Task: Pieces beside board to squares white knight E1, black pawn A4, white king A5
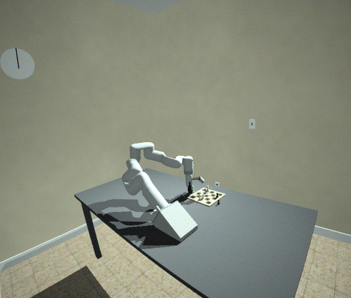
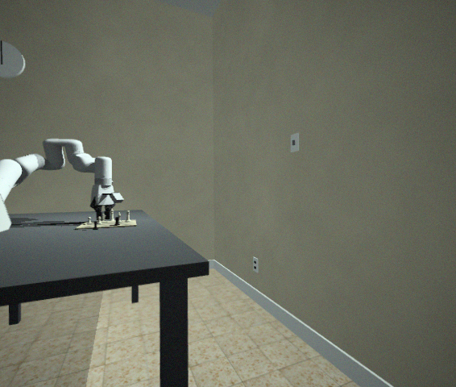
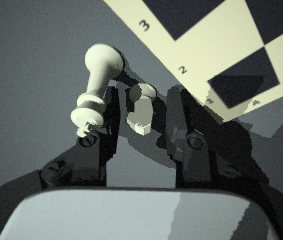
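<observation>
Right now the white knight is 1 cm below my hand. From my hand the other things lie so: black pawn: 3 cm behind, 28 cm to the right, 2 cm below; white king: 4 cm ahead; chessboard: 2 cm ahead, 14 cm to the right, 3 cm below.
</observation>
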